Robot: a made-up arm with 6 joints.
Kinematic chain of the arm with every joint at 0, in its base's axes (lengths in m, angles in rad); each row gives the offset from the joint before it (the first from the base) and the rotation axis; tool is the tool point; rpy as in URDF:
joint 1: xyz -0.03 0 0.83 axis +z
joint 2: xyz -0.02 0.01 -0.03 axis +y
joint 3: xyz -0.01 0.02 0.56 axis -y
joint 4: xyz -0.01 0 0 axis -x
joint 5: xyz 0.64 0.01 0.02 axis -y
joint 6: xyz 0 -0.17 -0.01 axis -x
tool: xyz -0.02 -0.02 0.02 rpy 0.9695 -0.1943 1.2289
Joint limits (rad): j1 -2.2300..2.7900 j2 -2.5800..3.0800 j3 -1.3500..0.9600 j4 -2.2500..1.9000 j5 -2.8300..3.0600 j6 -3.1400..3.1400
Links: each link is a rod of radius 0.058 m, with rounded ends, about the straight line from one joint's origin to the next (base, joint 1, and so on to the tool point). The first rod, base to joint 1, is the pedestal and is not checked.
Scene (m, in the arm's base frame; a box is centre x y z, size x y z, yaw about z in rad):
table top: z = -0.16
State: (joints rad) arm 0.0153 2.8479 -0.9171 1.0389 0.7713 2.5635
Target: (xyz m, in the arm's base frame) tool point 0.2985 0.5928 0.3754
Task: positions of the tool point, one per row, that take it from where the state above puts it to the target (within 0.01 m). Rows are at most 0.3 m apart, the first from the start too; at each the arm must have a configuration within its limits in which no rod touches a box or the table.
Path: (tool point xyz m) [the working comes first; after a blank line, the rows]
Joints at the target: 1.0844 1.2453 -0.2520 1.2639 0.7157 2.4928
Straight joint move there: clear.

1: -0.3652 -0.1036 0.3727
2: -0.2098 -0.1051 0.2304
3: -0.0198 -0.0265 0.1432
4: 0.1569 0.1356 0.1325
5: 0.2733 0.3576 0.2101
6: 0.2985 0.5928 0.3754

